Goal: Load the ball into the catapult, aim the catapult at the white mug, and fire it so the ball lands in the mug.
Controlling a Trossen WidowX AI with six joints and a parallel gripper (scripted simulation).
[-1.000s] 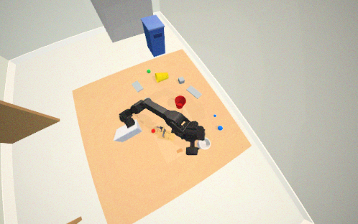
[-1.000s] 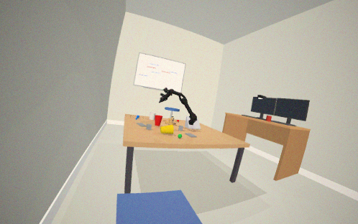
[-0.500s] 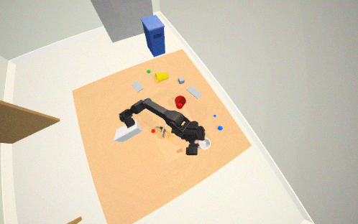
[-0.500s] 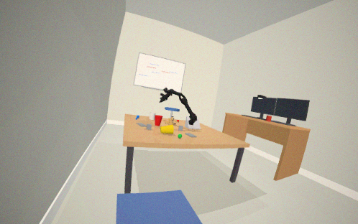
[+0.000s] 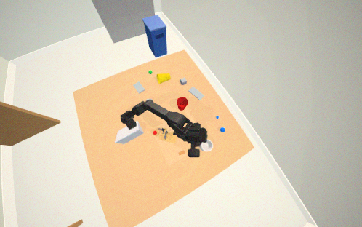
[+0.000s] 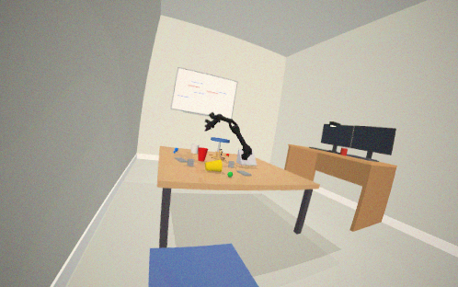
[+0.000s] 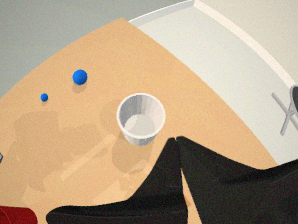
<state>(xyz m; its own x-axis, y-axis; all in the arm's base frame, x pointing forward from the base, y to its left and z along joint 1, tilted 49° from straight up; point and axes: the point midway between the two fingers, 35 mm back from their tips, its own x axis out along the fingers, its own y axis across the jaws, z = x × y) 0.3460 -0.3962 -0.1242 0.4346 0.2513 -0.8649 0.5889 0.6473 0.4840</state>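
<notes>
The red ball is 22 cm behind my gripper tip, 24 cm to the left of it and 21 cm below it. Round my gripper tip: white mug: 8 cm ahead, 5 cm to the right, 24 cm below; then tan wooden catapult: 17 cm behind, 21 cm to the left, 22 cm below; then small wooden block: 12 cm behind, 27 cm below.
</notes>
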